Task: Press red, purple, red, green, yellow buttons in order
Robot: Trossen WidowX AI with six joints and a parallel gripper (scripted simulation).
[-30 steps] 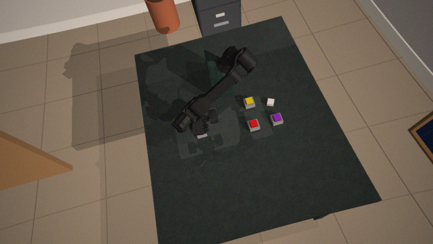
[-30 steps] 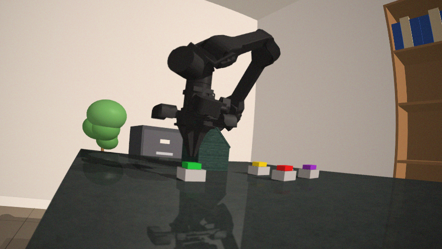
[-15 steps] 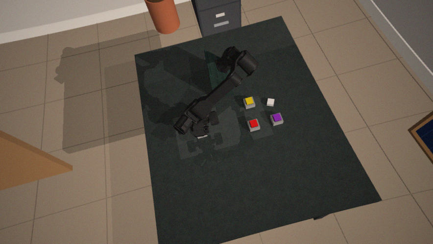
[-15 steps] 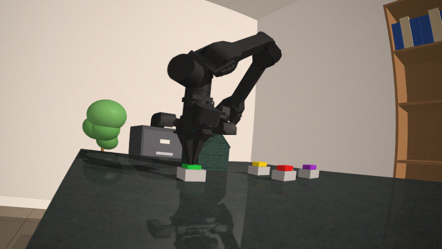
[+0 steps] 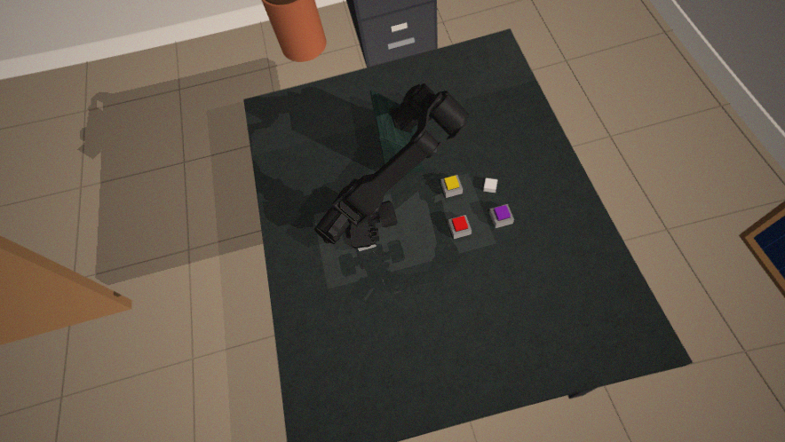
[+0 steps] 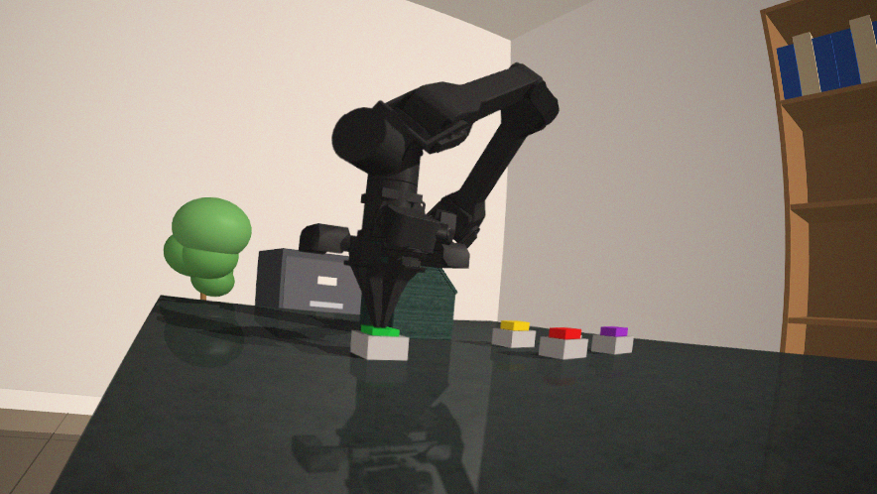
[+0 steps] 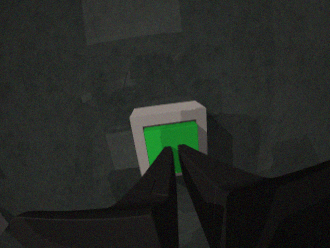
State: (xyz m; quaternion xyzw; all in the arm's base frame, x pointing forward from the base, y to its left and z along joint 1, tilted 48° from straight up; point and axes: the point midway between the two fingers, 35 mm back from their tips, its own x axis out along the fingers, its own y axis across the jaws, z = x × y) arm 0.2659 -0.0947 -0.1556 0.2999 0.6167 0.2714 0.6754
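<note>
My gripper tip is now right at the green button. Round my gripper tip: purple button 4 cm ahead, 36 cm to the left; then yellow button 9 cm behind, 27 cm to the left; then red button 4 cm ahead, 25 cm to the left.
</note>
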